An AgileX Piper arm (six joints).
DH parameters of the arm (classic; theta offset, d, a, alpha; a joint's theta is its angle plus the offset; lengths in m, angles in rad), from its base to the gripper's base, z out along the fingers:
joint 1: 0 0.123 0 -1.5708
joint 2: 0.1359 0 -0.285 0
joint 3: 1.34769 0 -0.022 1.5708
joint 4: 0 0.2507 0 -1.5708
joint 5: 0 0 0 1.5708
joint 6: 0 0.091 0 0
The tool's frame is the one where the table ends.
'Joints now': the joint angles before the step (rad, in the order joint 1, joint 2, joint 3, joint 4, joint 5, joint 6). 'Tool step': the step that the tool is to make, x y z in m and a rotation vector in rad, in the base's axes. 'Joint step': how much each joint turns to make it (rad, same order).
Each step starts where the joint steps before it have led.
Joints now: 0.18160 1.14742 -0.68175 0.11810 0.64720 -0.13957
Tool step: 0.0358 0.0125 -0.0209 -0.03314 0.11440 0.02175
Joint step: 0.02825 0.20296 -0.09112 -0.02085 0.00568 0.01792
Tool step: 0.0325 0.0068 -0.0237 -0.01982 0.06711 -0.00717
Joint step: 0.00237 0.17289 -0.07961 -0.01139 -0.02441 0.01459
